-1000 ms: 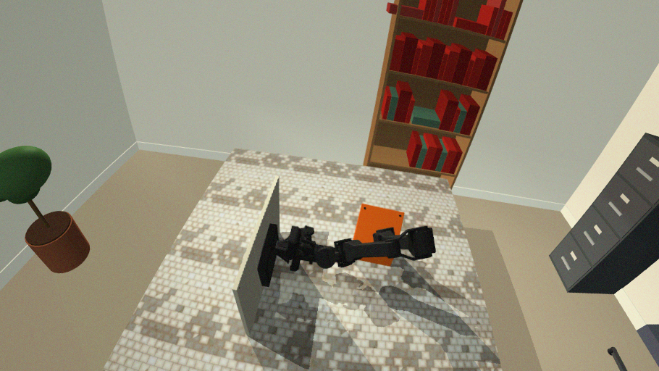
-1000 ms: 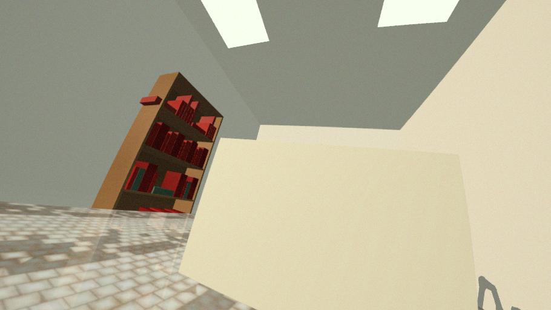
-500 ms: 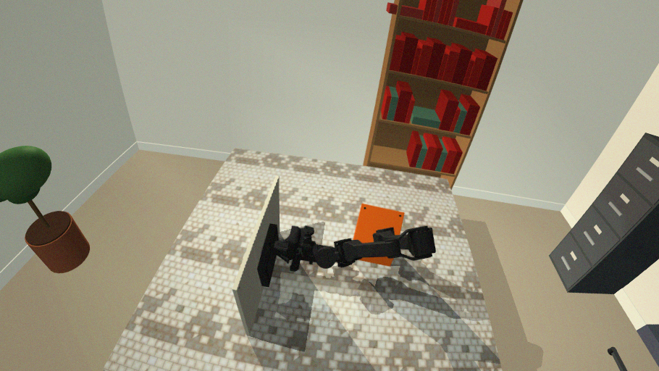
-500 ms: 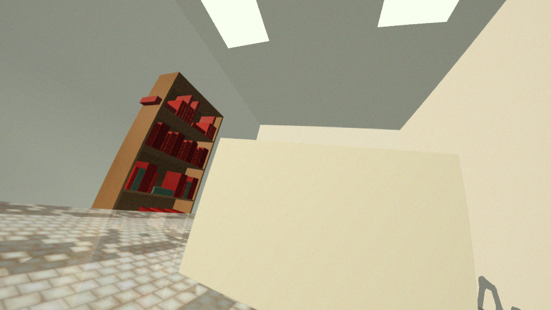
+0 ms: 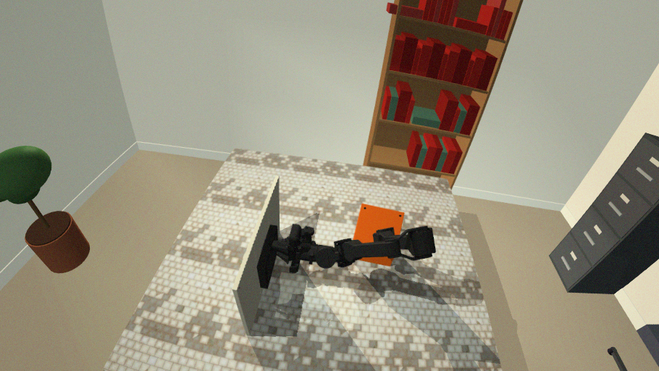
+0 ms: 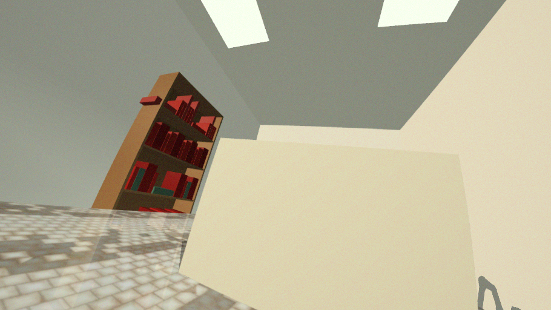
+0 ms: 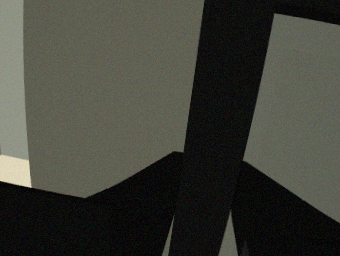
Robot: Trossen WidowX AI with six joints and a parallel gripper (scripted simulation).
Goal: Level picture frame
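My gripper tip is now 50 mm above the black picture frame and 10 mm short of it. From my gripper tip the other things lie so: wall panel: 60 mm below, 20 mm ahead, 10 mm to the right.
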